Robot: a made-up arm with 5 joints.
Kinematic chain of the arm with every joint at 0, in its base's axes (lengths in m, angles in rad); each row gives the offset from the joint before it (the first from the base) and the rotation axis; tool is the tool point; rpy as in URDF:
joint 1: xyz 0 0 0.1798 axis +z
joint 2: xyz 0 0 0 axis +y
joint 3: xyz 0.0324 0 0.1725 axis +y
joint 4: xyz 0.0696 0 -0.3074 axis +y
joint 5: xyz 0.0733 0 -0.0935 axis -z
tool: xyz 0 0 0 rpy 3.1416 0 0
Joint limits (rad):
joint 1: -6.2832..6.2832
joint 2: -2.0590..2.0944
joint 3: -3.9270..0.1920
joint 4: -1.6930..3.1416
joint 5: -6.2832..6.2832
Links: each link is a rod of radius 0.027 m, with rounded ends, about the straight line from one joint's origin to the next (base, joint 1, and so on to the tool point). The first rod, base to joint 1, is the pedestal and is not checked.
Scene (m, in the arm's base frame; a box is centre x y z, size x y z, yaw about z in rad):
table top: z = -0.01
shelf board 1: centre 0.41 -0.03 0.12 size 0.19 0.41 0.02 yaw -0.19
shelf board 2: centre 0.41 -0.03 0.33 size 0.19 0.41 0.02 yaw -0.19
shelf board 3: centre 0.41 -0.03 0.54 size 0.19 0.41 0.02 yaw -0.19
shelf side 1: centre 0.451 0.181 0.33 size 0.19 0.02 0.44 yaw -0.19
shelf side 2: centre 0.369 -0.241 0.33 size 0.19 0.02 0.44 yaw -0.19
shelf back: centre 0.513 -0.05 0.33 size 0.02 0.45 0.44 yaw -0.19
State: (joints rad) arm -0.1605 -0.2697 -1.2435 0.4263 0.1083
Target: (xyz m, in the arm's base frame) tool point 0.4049 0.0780 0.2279
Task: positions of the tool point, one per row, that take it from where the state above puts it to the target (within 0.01 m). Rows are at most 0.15 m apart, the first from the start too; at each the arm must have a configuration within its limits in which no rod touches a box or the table.
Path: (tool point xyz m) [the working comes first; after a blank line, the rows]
Joints at the target: 0.1903 -0.1977 -0.8785 0.5383 0.1083
Straight joint move there: touches shelf board 2.

1: 0.3607 -0.0561 0.4434
2: 0.3127 -0.0467 0.4479
3: 0.2663 -0.0381 0.4423
4: 0.2234 -0.0306 0.4279
5: 0.2583 0.0391 0.3273
6: 0.2365 0.1104 0.2279
7: 0.2801 0.1103 0.2334
8: 0.3238 0.1050 0.2355
9: 0.3661 0.0942 0.2339
10: 0.4049 0.0780 0.2279

